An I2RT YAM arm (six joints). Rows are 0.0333 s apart.
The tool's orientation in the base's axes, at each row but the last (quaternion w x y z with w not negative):
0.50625 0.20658 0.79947 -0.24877
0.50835 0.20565 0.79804 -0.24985
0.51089 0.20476 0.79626 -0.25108
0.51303 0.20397 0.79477 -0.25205
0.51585 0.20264 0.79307 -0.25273
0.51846 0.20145 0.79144 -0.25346
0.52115 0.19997 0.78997 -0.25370
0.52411 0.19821 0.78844 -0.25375
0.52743 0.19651 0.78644 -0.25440
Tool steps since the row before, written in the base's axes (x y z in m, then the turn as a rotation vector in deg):
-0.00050 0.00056 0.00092 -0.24 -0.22 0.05
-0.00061 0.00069 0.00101 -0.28 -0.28 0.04
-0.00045 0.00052 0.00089 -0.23 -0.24 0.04
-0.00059 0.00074 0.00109 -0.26 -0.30 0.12
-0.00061 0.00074 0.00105 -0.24 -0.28 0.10
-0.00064 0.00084 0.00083 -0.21 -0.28 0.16
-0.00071 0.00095 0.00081 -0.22 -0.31 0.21
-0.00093 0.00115 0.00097 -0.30 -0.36 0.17
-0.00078 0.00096 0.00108 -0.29 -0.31 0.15
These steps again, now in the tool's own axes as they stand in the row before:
-0.00059 -0.00002 -0.00103 0.03 -0.32 -0.05
-0.00063 0.00000 -0.00121 0.05 -0.39 -0.04
-0.00060 -0.00002 -0.00095 0.04 -0.33 -0.03
-0.00072 0.00003 -0.00125 -0.03 -0.41 -0.04
-0.00069 0.00003 -0.00125 -0.02 -0.38 -0.04
-0.00047 0.00013 -0.00125 -0.08 -0.37 -0.03
-0.00043 0.00018 -0.00136 -0.13 -0.41 -0.04
-0.00050 0.00019 -0.00169 -0.06 -0.49 -0.05
-0.00068 0.00010 -0.00149 -0.05 -0.44 -0.07

